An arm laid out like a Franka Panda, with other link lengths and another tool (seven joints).
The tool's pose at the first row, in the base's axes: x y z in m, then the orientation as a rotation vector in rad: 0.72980, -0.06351, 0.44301, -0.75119, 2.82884, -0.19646
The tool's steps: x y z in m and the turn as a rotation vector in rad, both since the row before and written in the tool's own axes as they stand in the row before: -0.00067, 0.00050, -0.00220, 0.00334, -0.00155, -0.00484; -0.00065, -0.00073, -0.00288, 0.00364, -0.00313, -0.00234; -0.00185, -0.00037, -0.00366, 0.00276, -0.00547, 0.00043; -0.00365, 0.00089, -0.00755, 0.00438, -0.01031, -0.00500; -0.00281, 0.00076, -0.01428, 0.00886, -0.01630, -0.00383; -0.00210, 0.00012, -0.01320, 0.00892, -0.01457, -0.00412; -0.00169, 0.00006, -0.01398, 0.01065, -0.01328, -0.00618; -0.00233, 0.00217, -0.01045, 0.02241, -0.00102, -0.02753; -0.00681, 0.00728, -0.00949, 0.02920, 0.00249, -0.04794; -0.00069, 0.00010, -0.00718, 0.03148, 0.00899, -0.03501; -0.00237, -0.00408, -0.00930, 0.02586, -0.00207, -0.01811; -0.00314, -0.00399, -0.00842, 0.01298, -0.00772, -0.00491
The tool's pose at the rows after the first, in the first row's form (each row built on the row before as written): 0.72962, -0.06258, 0.44516, -0.75723, 2.82479, -0.20122; 0.72984, -0.06266, 0.44819, -0.75945, 2.81996, -0.20531; 0.73070, -0.06175, 0.45211, -0.75766, 2.81410, -0.20670; 0.73149, -0.05854, 0.45987, -0.76270, 2.80143, -0.20912; 0.72981, -0.05535, 0.47399, -0.76438, 2.78210, -0.21486; 0.72787, -0.05316, 0.48703, -0.76655, 2.76427, -0.22143; 0.72516, -0.05117, 0.50070, -0.77122, 2.74642, -0.23125; 0.72280, -0.04729, 0.51064, -0.80344, 2.72896, -0.26678; 0.72161, -0.03659, 0.51921, -0.86193, 2.70431, -0.31720; 0.71971, -0.03523, 0.52604, -0.90188, 2.68753, -0.37104; 0.72056, -0.03551, 0.53643, -0.91925, 2.66807, -0.40761; 0.72211, -0.03512, 0.54613, -0.92190, 2.65360, -0.42114
